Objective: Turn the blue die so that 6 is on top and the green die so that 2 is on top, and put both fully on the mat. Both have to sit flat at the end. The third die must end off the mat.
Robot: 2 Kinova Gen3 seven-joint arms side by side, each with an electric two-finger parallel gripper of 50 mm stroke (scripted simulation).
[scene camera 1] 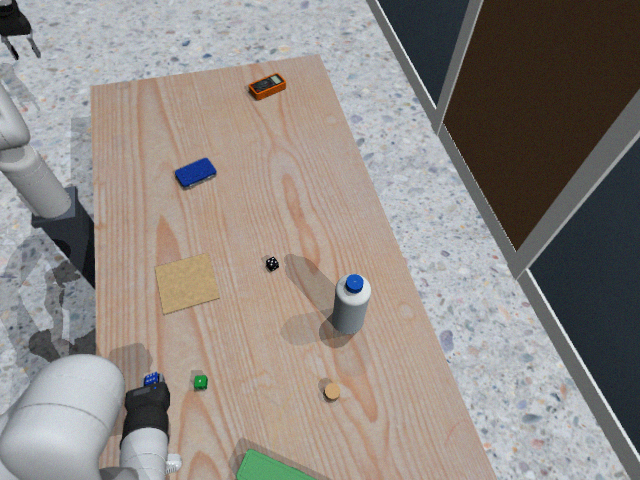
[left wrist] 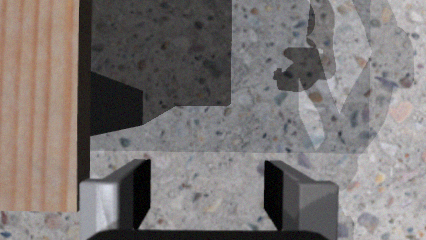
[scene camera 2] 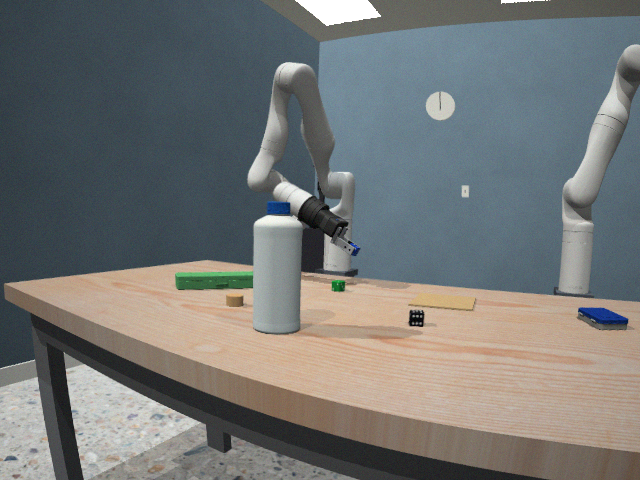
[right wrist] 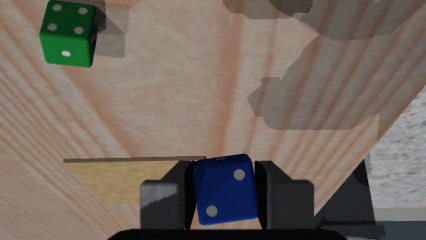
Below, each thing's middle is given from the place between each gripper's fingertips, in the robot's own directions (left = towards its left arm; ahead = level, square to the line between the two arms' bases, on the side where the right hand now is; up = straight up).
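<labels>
Blue die [right wrist: 225, 190], 1 cm to the left of my right hand [scene camera 1: 153, 379]. From my right hand: green case [scene camera 2: 184, 280], 24 cm ahead, 24 cm to the right, 9 cm below; white bottle [scene camera 2: 277, 255], 45 cm ahead, 9 cm to the left; tan mat [scene camera 1: 188, 282], 7 cm ahead, 28 cm to the left, 10 cm below.
Blue box [scene camera 1: 193, 174], 41 cm ahead of my left hand, 40 cm to the right of it, 17 cm below it. From my left hand: white bottle, 73 cm ahead, 94 cm to the right, 8 cm below; blue die, 28 cm ahead, 102 cm to the right, 8 cm below; tan mat, 35 cm ahead, 75 cm to the right, 18 cm below.
</labels>
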